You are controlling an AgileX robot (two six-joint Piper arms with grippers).
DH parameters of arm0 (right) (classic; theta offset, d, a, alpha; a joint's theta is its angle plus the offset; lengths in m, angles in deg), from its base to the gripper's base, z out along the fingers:
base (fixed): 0 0 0 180
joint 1: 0 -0.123 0 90
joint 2: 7.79 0 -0.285 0
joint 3: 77.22 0 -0.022 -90
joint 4: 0 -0.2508 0 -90
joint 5: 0 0 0.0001 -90
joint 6: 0 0.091 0 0
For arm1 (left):
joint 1: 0 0.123 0 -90
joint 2: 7.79 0 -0.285 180
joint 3: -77.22 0 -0.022 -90
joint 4: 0 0.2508 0 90
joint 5: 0 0 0.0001 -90
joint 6: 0 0.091 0 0
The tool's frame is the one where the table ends.
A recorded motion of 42 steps. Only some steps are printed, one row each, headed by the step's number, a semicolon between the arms.
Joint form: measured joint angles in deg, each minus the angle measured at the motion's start. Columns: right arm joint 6, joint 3, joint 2, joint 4, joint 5, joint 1; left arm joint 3, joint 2, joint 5, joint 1, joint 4, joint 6.
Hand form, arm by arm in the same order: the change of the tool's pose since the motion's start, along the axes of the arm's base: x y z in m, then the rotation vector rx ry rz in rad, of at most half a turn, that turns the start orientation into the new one. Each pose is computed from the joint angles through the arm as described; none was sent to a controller.
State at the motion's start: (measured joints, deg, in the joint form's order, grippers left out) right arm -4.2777 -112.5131 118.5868 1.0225 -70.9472 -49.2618; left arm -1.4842 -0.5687 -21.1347 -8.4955 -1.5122 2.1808
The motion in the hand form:
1: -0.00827 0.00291 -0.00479 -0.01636 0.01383 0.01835; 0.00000 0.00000 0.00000 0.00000 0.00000 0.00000
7: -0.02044 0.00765 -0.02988 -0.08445 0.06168 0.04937; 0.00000 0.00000 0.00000 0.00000 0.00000 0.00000
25: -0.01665 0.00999 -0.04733 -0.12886 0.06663 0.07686; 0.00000 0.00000 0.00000 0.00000 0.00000 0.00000
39: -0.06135 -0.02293 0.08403 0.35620 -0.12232 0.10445; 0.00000 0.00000 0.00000 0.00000 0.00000 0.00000
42: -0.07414 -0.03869 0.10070 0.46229 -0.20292 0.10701; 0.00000 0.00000 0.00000 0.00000 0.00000 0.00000
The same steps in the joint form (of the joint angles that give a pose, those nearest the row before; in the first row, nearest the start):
1: 0.00 1.62 -0.40 0.00 0.00 -1.05; 0.00 0.00 0.00 0.00 0.00 0.00
7: -0.09 5.58 0.40 0.32 0.00 -2.72; 0.00 0.00 0.00 0.00 0.00 0.00
25: -1.60 5.95 2.45 1.35 0.32 -2.72; 0.00 0.00 0.00 0.00 0.00 0.00
39: -4.37 12.23 -18.38 -9.59 13.84 -2.72; 0.00 0.00 0.00 0.00 0.00 0.00
42: -5.48 18.11 -24.44 -10.76 21.22 -2.72; 0.00 0.00 0.00 0.00 0.00 0.00

